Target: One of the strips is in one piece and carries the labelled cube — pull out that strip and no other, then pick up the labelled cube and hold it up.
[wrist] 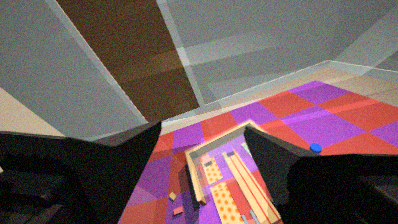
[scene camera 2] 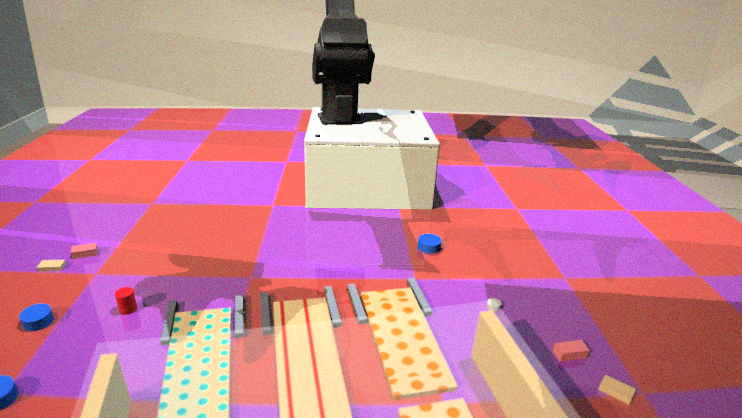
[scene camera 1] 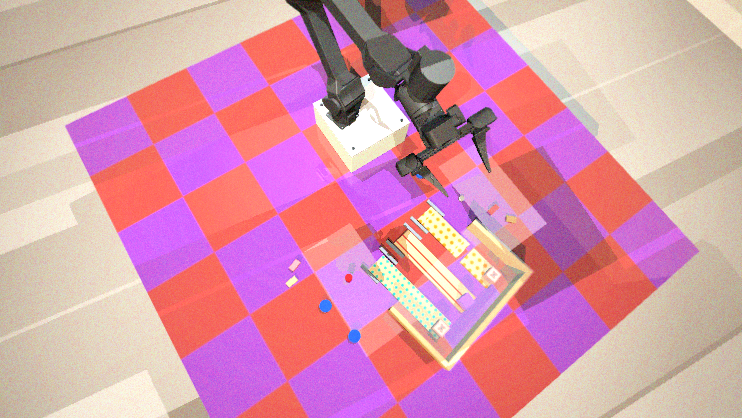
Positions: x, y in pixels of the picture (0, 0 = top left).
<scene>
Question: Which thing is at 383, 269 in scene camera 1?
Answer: A teal-dotted strip.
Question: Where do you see a teal-dotted strip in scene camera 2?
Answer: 217, 320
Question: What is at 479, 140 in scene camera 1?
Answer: My gripper.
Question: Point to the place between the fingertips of my gripper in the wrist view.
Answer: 203, 127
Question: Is my gripper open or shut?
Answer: Open.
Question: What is my gripper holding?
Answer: Nothing.
</scene>
